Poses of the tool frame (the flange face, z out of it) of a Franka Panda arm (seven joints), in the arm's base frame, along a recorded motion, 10 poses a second.
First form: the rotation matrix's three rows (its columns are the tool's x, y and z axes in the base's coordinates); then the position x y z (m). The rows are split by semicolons.
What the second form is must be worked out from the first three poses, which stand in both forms.
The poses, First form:
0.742 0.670 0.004; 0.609 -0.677 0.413; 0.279 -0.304 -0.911; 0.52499 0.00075 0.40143
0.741 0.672 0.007; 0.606 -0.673 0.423; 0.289 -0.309 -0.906; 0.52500 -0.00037 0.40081
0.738 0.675 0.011; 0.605 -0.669 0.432; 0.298 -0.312 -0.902; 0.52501 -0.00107 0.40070
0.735 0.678 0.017; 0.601 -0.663 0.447; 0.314 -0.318 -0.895; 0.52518 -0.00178 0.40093
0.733 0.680 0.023; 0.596 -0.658 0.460; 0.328 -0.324 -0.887; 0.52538 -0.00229 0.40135
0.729 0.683 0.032; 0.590 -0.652 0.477; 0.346 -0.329 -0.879; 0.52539 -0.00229 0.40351
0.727 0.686 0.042; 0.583 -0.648 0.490; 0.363 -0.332 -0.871; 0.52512 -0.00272 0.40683
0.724 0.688 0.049; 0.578 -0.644 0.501; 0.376 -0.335 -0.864; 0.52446 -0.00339 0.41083
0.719 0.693 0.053; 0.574 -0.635 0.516; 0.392 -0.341 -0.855; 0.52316 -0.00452 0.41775
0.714 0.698 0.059; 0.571 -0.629 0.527; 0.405 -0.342 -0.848; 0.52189 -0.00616 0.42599
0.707 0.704 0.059; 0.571 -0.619 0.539; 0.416 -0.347 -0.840; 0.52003 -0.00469 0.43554
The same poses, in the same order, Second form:
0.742 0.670 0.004; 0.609 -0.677 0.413; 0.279 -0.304 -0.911; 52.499 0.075 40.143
0.741 0.672 0.007; 0.606 -0.673 0.423; 0.289 -0.309 -0.906; 52.500 -0.037 40.081
0.738 0.675 0.011; 0.605 -0.669 0.432; 0.298 -0.312 -0.902; 52.501 -0.107 40.070
0.735 0.678 0.017; 0.601 -0.663 0.447; 0.314 -0.318 -0.895; 52.518 -0.178 40.093
0.733 0.680 0.023; 0.596 -0.658 0.460; 0.328 -0.324 -0.887; 52.538 -0.229 40.135
0.729 0.683 0.032; 0.590 -0.652 0.477; 0.346 -0.329 -0.879; 52.539 -0.229 40.351
0.727 0.686 0.042; 0.583 -0.648 0.490; 0.363 -0.332 -0.871; 52.512 -0.272 40.683
0.724 0.688 0.049; 0.578 -0.644 0.501; 0.376 -0.335 -0.864; 52.446 -0.339 41.083
0.719 0.693 0.053; 0.574 -0.635 0.516; 0.392 -0.341 -0.855; 52.316 -0.452 41.775
0.714 0.698 0.059; 0.571 -0.629 0.527; 0.405 -0.342 -0.848; 52.189 -0.616 42.599
0.707 0.704 0.059; 0.571 -0.619 0.539; 0.416 -0.347 -0.840; 52.003 -0.469 43.554

